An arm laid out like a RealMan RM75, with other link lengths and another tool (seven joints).
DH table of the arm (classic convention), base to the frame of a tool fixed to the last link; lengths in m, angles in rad. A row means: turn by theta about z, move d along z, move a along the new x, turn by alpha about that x. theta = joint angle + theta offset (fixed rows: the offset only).
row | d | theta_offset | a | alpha
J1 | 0.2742 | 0 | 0 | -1.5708
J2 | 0 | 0 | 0 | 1.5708
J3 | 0.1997 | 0 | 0 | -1.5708
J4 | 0 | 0 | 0 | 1.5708
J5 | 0.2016 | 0 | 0 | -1.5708
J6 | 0 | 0 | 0 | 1.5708
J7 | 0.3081 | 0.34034 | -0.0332 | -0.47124
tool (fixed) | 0.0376 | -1.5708 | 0 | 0
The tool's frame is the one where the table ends.
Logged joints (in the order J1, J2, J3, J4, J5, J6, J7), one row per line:
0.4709, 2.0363, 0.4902, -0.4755, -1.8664, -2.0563, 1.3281
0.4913, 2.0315, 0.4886, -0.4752, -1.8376, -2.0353, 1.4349
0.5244, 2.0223, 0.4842, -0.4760, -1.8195, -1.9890, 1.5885
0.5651, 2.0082, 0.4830, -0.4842, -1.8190, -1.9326, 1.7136
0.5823, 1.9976, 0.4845, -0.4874, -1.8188, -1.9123, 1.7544
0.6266, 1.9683, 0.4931, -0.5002, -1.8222, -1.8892, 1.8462
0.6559, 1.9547, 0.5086, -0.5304, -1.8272, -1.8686, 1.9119
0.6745, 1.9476, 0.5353, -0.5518, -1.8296, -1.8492, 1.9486
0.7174, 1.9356, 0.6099, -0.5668, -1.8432, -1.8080, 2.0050
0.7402, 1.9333, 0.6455, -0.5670, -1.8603, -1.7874, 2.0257
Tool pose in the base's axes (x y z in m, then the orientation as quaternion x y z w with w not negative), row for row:
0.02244, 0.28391, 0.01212, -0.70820, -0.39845, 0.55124, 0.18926
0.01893, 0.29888, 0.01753, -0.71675, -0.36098, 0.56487, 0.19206
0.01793, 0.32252, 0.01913, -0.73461, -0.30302, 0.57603, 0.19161
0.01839, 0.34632, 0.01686, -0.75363, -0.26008, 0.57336, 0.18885
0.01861, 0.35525, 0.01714, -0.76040, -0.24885, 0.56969, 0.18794
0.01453, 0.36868, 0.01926, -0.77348, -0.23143, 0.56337, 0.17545
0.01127, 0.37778, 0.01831, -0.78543, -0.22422, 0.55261, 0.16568
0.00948, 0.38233, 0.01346, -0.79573, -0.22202, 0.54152, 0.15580
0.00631, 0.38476, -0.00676, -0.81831, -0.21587, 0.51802, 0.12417
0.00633, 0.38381, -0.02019, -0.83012, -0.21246, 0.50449, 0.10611
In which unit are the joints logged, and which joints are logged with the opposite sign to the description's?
The joints are logged in radians. Opposite sign: J3.
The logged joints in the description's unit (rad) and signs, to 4 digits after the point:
0.4709, 2.0363, -0.4902, -0.4755, -1.8664, -2.0563, 1.3281
0.4913, 2.0315, -0.4886, -0.4752, -1.8376, -2.0353, 1.4349
0.5244, 2.0223, -0.4842, -0.4760, -1.8195, -1.9890, 1.5885
0.5651, 2.0082, -0.4830, -0.4842, -1.8190, -1.9326, 1.7136
0.5823, 1.9976, -0.4845, -0.4874, -1.8188, -1.9123, 1.7544
0.6266, 1.9683, -0.4931, -0.5002, -1.8222, -1.8892, 1.8462
0.6559, 1.9547, -0.5086, -0.5304, -1.8272, -1.8686, 1.9119
0.6745, 1.9476, -0.5353, -0.5518, -1.8296, -1.8492, 1.9486
0.7174, 1.9356, -0.6099, -0.5668, -1.8432, -1.8080, 2.0050
0.7402, 1.9333, -0.6455, -0.5670, -1.8603, -1.7874, 2.0257

